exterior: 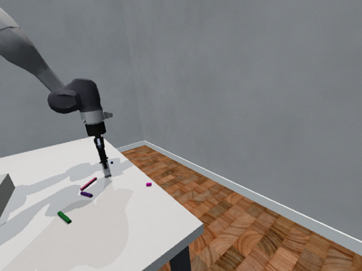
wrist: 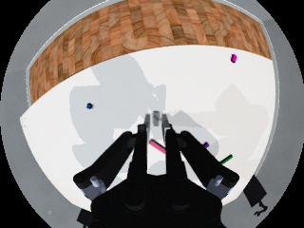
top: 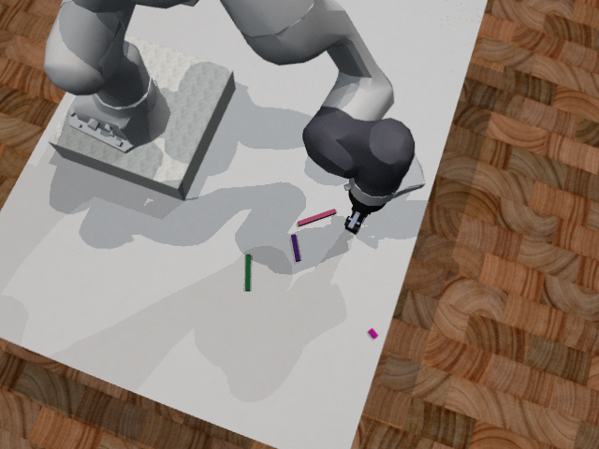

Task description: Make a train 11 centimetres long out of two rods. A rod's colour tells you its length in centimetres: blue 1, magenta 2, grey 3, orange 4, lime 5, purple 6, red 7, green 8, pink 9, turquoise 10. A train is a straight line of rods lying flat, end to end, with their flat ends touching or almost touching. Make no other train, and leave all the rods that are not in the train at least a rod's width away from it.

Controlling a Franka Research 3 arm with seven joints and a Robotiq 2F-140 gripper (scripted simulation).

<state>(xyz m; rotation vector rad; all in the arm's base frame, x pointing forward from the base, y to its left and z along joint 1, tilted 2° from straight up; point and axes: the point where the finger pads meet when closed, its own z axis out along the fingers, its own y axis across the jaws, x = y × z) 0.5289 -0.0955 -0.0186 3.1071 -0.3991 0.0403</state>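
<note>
Right now my hand is 50 mm above the grey rod. Also, from my hand: small blue rod: 70 mm ahead, 140 mm to the left, 50 mm below; pink rod: 90 mm behind, 50 mm below; purple rod: 110 mm behind, 80 mm to the right, 50 mm below.
</note>
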